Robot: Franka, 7 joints.
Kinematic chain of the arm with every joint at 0, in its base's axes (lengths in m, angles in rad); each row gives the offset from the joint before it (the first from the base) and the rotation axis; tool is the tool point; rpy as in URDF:
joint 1: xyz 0 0 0.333 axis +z
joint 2: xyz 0 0 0 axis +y
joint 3: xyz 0 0 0.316 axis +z
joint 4: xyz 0.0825 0 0 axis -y
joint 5: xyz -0.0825 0 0.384 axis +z
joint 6: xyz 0 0 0 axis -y
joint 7: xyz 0.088 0 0 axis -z
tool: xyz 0 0 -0.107 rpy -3.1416 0 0
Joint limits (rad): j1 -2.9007..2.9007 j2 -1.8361..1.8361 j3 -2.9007..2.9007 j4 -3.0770..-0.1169 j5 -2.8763..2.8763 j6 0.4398..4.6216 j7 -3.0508..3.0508
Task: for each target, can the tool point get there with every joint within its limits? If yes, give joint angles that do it. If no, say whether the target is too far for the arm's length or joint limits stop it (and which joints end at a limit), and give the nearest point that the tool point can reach.
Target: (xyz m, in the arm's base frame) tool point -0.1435 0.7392 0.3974
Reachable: yes | joints 1.3890 1.2149 1.4006 -0.7403 1.5653 3.7876 1.6813
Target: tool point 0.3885 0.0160 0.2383
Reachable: yes | joints -2.1729 0.1236 2.1889 -2.7258 0.0869 2.5492 2.5175
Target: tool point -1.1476 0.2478 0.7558
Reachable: no: too far | nearest point -0.7890 0.1704 0.6237 | short by 0.390 m
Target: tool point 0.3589 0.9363 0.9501
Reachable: no: too far | nearest point 0.2615 0.6822 0.7826 | short by 0.320 m
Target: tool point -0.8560 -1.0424 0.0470
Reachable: no: too far | nearest point -0.5326 -0.6486 0.1551 | short by 0.521 m
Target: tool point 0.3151 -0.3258 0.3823
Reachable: yes | joints -2.2488 0.1921 1.7127 -2.2333 -1.0259 1.2900 0.2158
